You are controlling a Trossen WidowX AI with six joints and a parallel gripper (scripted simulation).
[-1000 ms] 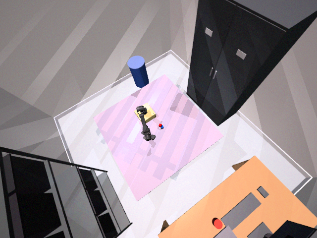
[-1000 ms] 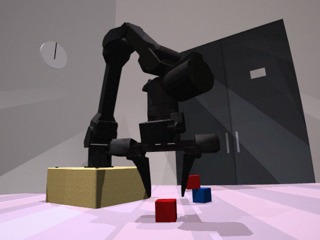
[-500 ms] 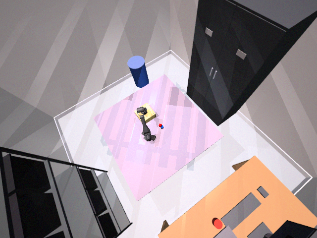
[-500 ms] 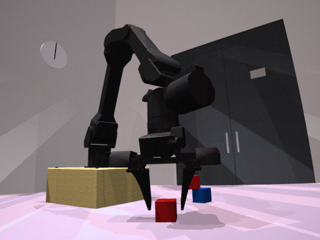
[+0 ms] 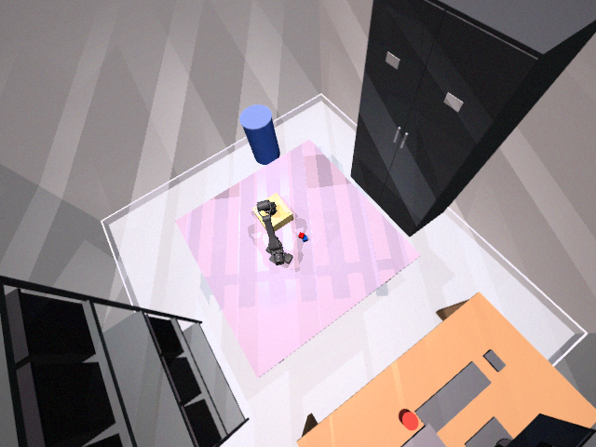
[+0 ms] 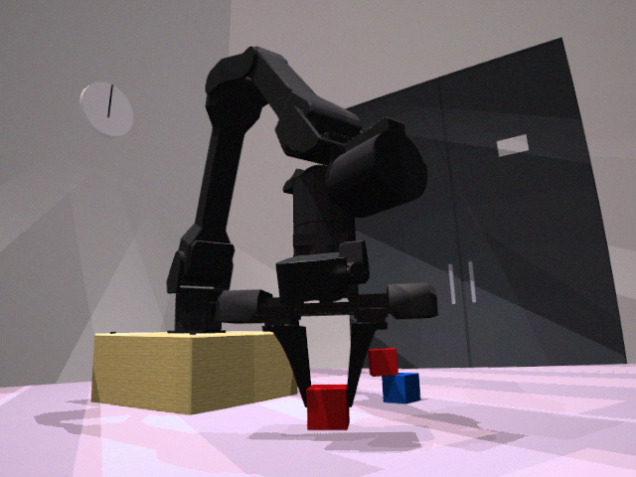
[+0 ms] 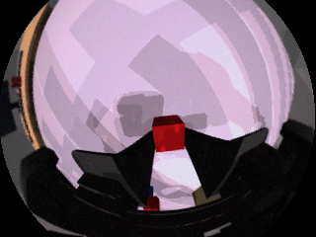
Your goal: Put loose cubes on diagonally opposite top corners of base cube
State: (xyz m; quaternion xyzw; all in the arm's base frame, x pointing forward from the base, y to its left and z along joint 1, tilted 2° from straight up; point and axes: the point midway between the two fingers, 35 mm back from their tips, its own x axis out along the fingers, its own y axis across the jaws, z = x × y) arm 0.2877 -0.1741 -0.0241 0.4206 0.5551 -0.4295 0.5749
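The blue base cube is 10 mm ahead of my gripper tip, 210 mm to the left of it and 10 mm below it.
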